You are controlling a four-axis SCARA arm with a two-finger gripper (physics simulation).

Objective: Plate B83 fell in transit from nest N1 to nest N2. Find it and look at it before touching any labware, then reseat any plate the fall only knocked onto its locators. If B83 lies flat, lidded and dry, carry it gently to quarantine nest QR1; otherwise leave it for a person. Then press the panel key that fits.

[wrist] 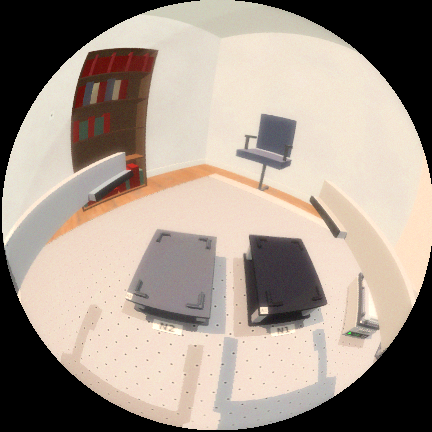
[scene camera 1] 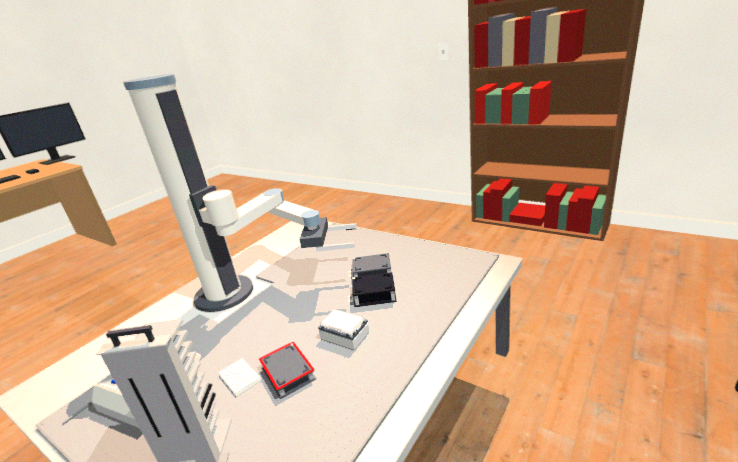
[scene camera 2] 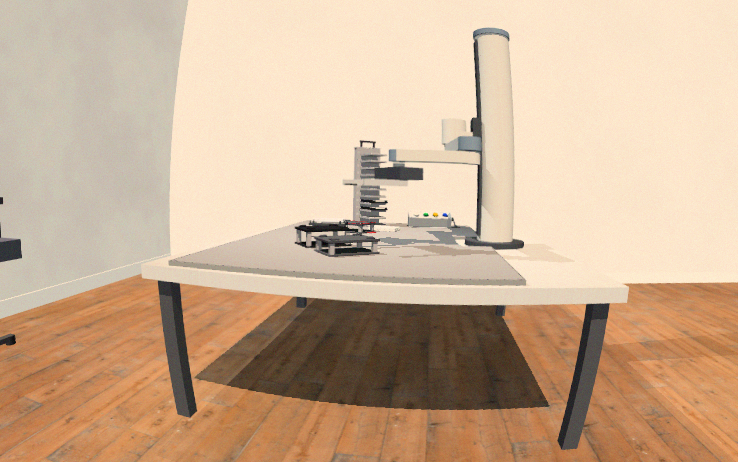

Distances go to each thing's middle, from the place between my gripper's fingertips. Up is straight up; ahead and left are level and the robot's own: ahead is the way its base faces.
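There is the white lid (scene camera 1: pixel 239 375), and my hand is 20 cm above it, 63 cm to the left of it and 4 cm past it.
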